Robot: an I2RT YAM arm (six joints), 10 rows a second.
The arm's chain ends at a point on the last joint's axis. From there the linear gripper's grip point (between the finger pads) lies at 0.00 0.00 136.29 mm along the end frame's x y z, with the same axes.
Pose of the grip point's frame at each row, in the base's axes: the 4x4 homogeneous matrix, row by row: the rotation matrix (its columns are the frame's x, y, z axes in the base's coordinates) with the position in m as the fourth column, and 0 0 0 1 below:
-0.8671, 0.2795, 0.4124, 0.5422; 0.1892, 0.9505, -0.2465, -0.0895; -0.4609, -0.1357, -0.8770, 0.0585; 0, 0, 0, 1
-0.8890, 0.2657, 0.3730, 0.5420; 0.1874, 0.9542, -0.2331, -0.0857; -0.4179, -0.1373, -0.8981, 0.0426; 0, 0, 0, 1
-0.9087, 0.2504, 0.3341, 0.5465; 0.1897, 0.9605, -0.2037, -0.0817; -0.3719, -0.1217, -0.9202, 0.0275; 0, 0, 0, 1
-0.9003, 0.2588, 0.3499, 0.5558; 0.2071, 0.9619, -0.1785, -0.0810; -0.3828, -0.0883, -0.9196, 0.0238; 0, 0, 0, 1
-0.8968, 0.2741, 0.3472, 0.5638; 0.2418, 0.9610, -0.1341, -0.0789; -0.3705, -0.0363, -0.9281, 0.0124; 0, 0, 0, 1
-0.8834, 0.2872, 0.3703, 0.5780; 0.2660, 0.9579, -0.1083, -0.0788; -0.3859, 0.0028, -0.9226, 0.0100; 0, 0, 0, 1
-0.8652, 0.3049, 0.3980, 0.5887; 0.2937, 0.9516, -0.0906, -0.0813; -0.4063, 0.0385, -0.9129, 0.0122; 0, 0, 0, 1
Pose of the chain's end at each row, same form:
-0.8671, 0.2795, 0.4124, 0.4860; 0.1892, 0.9505, -0.2465, -0.0559; -0.4609, -0.1357, -0.8770, 0.1780; 0, 0, 0, 1
-0.8890, 0.2657, 0.3730, 0.4912; 0.1874, 0.9542, -0.2331, -0.0539; -0.4179, -0.1373, -0.8981, 0.1650; 0, 0, 0, 1
-0.9087, 0.2504, 0.3341, 0.5010; 0.1897, 0.9605, -0.2037, -0.0539; -0.3719, -0.1217, -0.9202, 0.1529; 0, 0, 0, 1
-0.9003, 0.2588, 0.3499, 0.5081; 0.2071, 0.9619, -0.1785, -0.0567; -0.3828, -0.0883, -0.9196, 0.1491; 0, 0, 0, 1
-0.8968, 0.2741, 0.3472, 0.5165; 0.2418, 0.9610, -0.1341, -0.0606; -0.3705, -0.0363, -0.9281, 0.1389; 0, 0, 0, 1
-0.8834, 0.2872, 0.3703, 0.5275; 0.2660, 0.9579, -0.1083, -0.0640; -0.3859, 0.0028, -0.9226, 0.1357; 0, 0, 0, 1
-0.8652, 0.3049, 0.3980, 0.5345; 0.2937, 0.9516, -0.0906, -0.0690; -0.4063, 0.0385, -0.9129, 0.1366; 0, 0, 0, 1

